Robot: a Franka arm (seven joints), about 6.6 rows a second.
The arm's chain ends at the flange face. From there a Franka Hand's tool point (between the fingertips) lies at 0.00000 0.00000 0.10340 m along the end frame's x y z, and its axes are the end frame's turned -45 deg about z.
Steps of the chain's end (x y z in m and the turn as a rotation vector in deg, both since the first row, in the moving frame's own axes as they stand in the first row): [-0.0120 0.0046 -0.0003 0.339 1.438 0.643]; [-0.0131 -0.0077 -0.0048 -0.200 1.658 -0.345]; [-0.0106 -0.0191 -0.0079 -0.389 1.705 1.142]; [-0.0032 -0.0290 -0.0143 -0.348 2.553 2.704]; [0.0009 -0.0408 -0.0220 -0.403 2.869 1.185]
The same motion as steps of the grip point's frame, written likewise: [-0.0095 -0.0038 -0.0003 -0.777 1.257 0.643]; [-0.0020 -0.0123 -0.0048 -1.314 1.031 -0.345]; [0.0077 -0.0183 -0.0079 -1.481 0.931 1.142]; [0.0210 -0.0190 -0.0144 -2.051 1.559 2.704]; [0.0326 -0.0240 -0.0221 -2.314 1.744 1.185]
